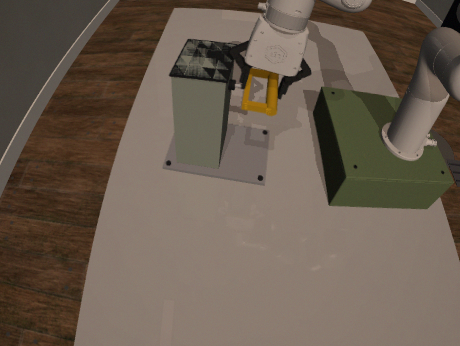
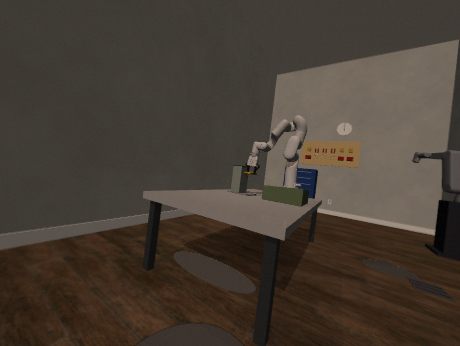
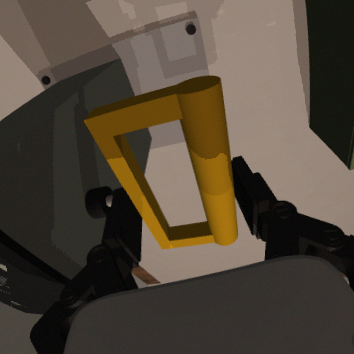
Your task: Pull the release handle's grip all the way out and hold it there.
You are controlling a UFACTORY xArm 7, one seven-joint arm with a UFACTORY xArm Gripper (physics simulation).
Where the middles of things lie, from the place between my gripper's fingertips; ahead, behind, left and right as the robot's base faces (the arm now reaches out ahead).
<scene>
The grey base plate (image 3: pixel 164 56) lies 8 cm ahead of my hand and 20 cm below it.
</scene>
